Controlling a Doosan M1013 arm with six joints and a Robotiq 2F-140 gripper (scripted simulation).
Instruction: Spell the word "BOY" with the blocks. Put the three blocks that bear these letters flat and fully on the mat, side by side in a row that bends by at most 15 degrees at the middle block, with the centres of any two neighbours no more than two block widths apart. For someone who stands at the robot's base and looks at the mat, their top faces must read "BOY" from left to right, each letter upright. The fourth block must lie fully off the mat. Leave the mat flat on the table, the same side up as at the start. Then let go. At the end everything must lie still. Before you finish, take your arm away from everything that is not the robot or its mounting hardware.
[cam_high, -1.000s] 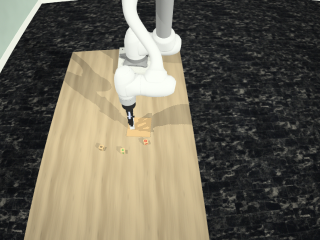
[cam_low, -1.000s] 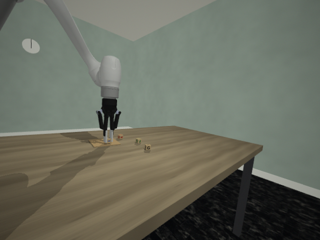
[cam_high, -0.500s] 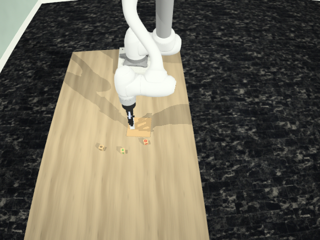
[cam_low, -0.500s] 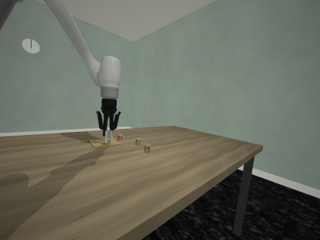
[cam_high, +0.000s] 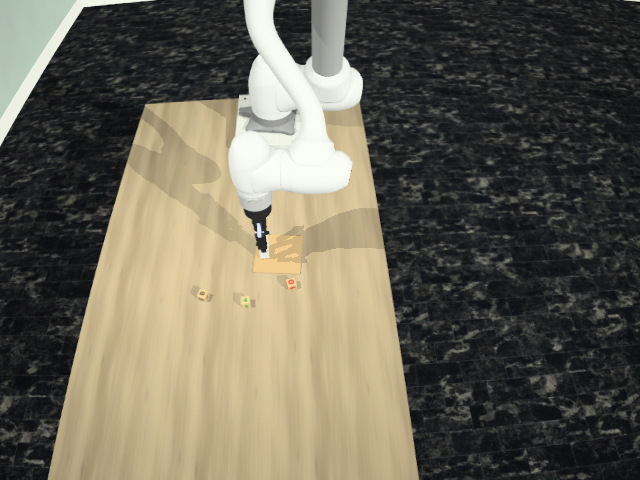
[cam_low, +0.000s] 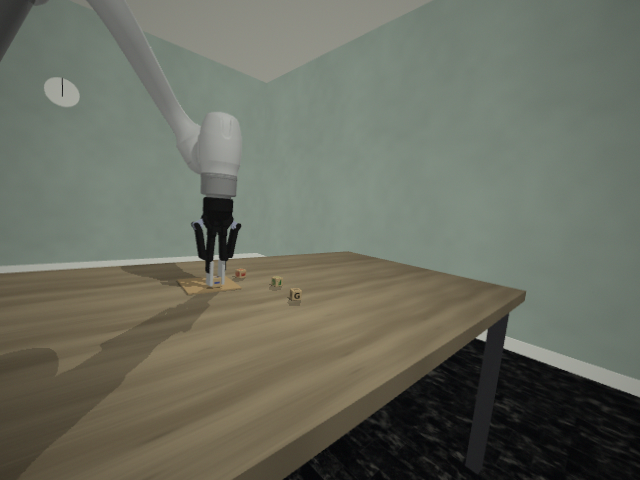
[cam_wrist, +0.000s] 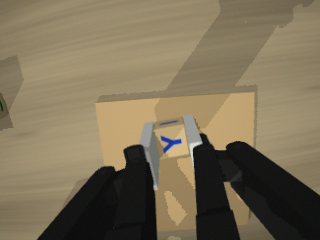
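Right now my hand is 10 mm past the tan square mat, 40 mm to the right of it and 40 mm above it.
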